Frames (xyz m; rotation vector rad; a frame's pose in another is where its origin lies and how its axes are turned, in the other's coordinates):
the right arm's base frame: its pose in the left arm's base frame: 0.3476 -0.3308 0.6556 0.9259 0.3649 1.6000
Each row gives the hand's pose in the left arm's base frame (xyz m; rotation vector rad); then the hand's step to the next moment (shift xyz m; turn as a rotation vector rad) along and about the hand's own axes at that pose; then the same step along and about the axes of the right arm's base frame.
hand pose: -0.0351 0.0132 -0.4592 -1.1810 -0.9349 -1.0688
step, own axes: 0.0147 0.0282 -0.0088 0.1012 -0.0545 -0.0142
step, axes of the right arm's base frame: -0.0063 -0.0148 0.0288 0.0094 0.1007 0.0565
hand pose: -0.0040 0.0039 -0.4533 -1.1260 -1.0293 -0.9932
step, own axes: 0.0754 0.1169 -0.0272 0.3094 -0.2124 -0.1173
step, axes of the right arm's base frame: 0.0022 -0.0567 0.1299 -0.0456 0.3527 0.1678
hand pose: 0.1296 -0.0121 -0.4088 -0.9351 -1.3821 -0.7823
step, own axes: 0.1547 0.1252 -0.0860 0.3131 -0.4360 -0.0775
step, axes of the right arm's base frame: 0.0453 -0.0060 0.2119 -0.0990 0.5318 0.0387
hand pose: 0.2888 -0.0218 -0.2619 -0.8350 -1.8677 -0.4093
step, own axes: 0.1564 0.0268 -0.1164 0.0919 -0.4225 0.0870
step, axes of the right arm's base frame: 0.0731 0.0891 0.1596 -0.1700 0.3687 -0.1723
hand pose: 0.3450 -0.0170 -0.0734 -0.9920 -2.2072 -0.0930
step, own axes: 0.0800 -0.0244 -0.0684 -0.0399 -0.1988 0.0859
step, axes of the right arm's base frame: 0.0482 0.0796 0.0549 -0.1458 0.1161 -0.1172
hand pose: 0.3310 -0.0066 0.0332 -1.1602 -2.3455 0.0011
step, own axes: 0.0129 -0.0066 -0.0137 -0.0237 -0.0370 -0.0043
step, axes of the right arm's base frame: 0.0091 0.0160 0.0078 -0.0387 0.0211 0.0015
